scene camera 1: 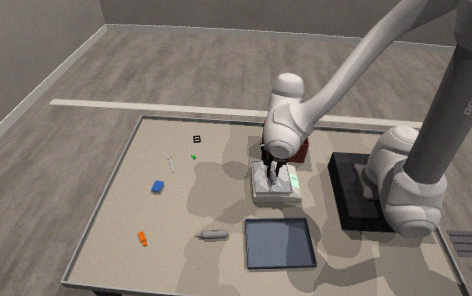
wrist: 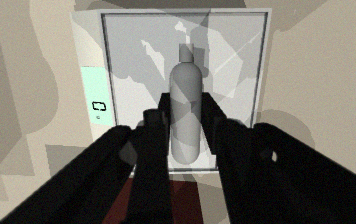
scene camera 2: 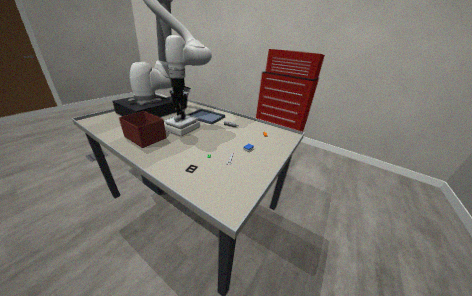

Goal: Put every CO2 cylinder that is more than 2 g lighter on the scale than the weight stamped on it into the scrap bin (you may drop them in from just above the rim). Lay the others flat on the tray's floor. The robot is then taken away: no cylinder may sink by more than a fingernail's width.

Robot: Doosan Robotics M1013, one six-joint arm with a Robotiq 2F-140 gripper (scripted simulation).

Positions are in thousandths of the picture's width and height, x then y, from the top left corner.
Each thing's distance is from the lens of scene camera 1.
dark tray (scene camera 1: 607,819): 1.09 m
scale plate (scene camera 1: 558,627): 1.15 m
